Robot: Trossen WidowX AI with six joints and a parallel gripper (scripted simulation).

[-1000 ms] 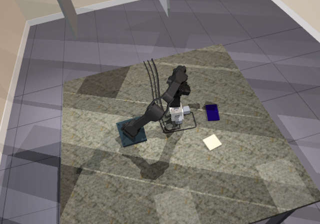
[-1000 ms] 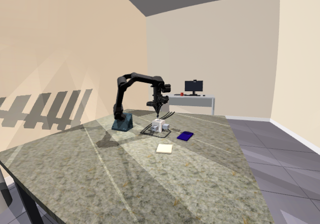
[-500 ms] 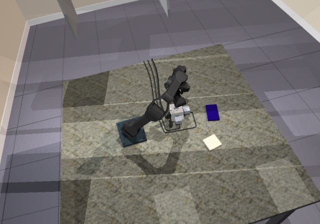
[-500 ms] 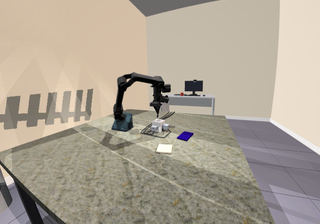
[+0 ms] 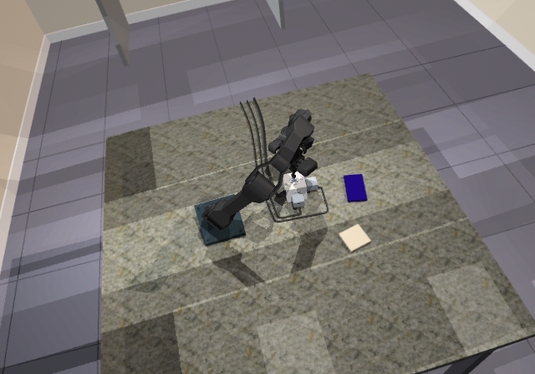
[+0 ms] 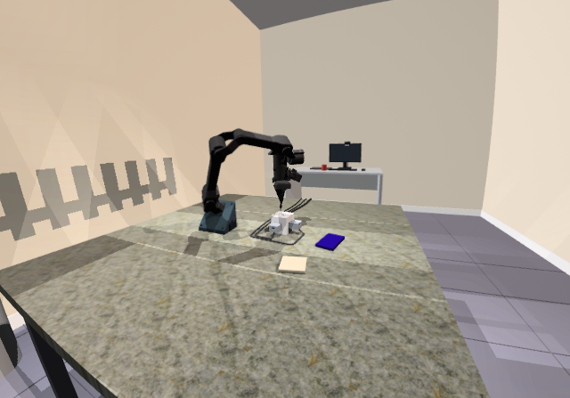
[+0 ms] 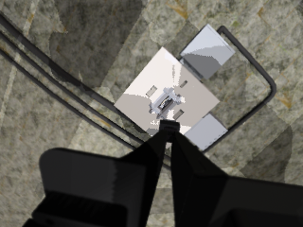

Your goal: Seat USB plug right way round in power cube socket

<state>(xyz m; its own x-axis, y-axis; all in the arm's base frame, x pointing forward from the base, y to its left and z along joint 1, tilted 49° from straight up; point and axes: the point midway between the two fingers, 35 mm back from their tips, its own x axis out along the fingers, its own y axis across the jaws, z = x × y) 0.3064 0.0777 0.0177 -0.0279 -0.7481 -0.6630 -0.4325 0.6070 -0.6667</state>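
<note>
My gripper tip is 2 cm above the dark USB plug. Also, from my gripper tip: dark blue flat block: 22 cm ahead, 6 cm to the right, 13 cm below; USB socket: 1 cm to the left, 7 cm below; beige flat block: 13 cm ahead, 26 cm to the right, 13 cm below.
</note>
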